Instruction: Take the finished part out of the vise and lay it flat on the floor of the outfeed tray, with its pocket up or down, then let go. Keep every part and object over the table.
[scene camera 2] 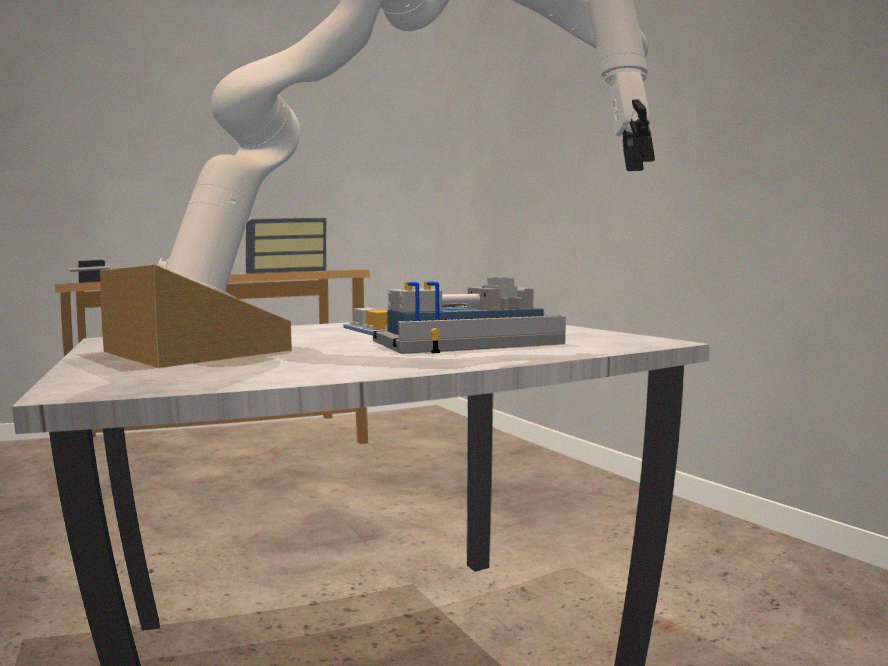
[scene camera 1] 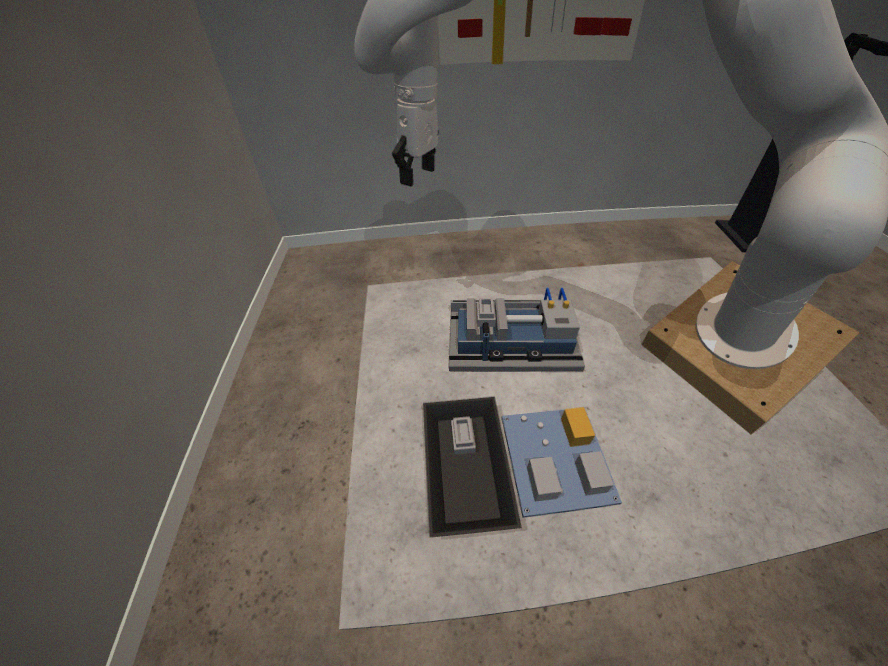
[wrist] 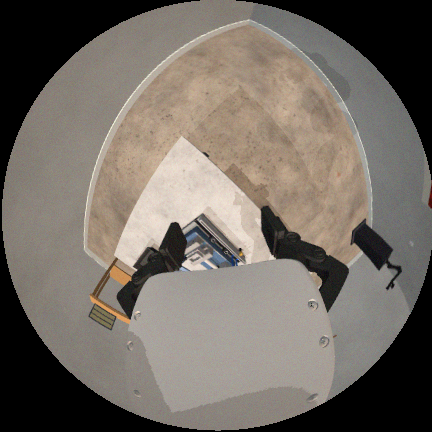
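The light grey part (scene camera 1: pixel 486 308) (scene camera 2: pixel 500 281) sits between the jaws at the left end of the blue and grey vise (scene camera 1: pixel 519 345) (scene camera 2: pixel 466 324) (wrist: pixel 201 237), its pocket facing up. The dark outfeed tray (scene camera 1: pixel 432 473) lies in front of the vise in scene camera 1. A second light grey part (scene camera 1: pixel 463 434) lies in its far half, pocket up. The tray does not show in scene camera 2. My gripper (scene camera 1: pixel 417 170) (scene camera 2: pixel 640 159) (wrist: pixel 220 224) is open and empty, high above the table and well clear of the vise.
A blue board (scene camera 1: pixel 568 460) beside the tray carries a yellow block (scene camera 1: pixel 578 425) and two grey blocks (scene camera 1: pixel 545 477) (scene camera 1: pixel 595 471). Blue hooked tubes (scene camera 1: pixel 562 294) (scene camera 2: pixel 436 301) rise at the vise's other end. The arm's wooden base (scene camera 1: pixel 706 387) (scene camera 2: pixel 193 322) stands beyond that end.
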